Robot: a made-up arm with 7 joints.
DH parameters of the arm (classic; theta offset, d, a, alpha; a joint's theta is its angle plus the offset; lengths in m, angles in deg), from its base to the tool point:
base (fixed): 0 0 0 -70
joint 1: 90 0 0 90
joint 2: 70 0 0 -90
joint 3: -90 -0.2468 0.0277 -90
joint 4: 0 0 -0.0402 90
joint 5: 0 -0.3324 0 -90
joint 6: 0 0 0 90
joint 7: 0 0 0 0
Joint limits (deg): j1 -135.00..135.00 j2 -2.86..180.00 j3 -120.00..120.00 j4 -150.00..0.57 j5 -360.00..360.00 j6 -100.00..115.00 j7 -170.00..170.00
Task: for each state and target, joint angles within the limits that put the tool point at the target. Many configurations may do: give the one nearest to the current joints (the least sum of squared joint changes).
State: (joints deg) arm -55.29 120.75 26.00 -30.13 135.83 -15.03 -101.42
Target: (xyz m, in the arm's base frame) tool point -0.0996 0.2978 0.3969
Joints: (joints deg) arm -69.58 100.56 49.14 -73.62 135.83 -15.03 -101.42
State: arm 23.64 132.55 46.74 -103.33 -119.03 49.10 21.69
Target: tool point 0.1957 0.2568 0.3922
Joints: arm 7.62 111.49 61.96 -72.85 -119.03 49.10 21.69
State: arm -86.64 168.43 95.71 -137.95 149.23 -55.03 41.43
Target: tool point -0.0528 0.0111 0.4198
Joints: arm -43.18 122.57 50.72 -101.45 149.23 -55.03 41.43
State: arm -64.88 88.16 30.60 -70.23 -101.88 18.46 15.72
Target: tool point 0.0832 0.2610 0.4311
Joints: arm -57.26 108.16 20.05 -71.71 -101.88 18.46 15.72
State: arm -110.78 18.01 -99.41 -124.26 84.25 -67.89 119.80
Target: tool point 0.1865 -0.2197 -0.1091
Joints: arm -113.14 42.30 -108.97 -131.59 84.25 -67.89 119.80
